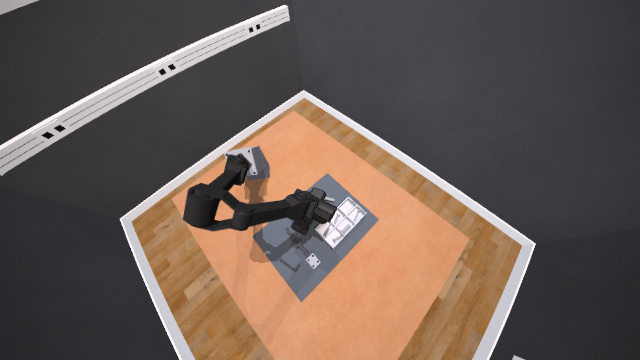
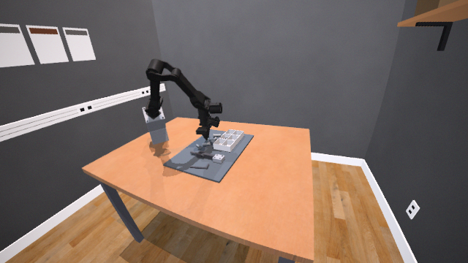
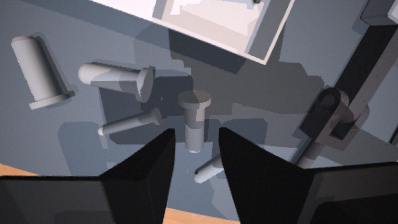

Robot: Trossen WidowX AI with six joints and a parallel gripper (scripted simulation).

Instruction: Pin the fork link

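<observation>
My gripper is now 7 cm above the thick headed pin and 1 cm past it. Round my hand: dark fork link (12 cm to the right, 7 cm below, 1 cm ahead); then grey mat (8 cm below, 4 cm ahead, 2 cm to the right); then dark flat bar (12 cm to the right, 7 cm below, 5 cm ahead).
</observation>
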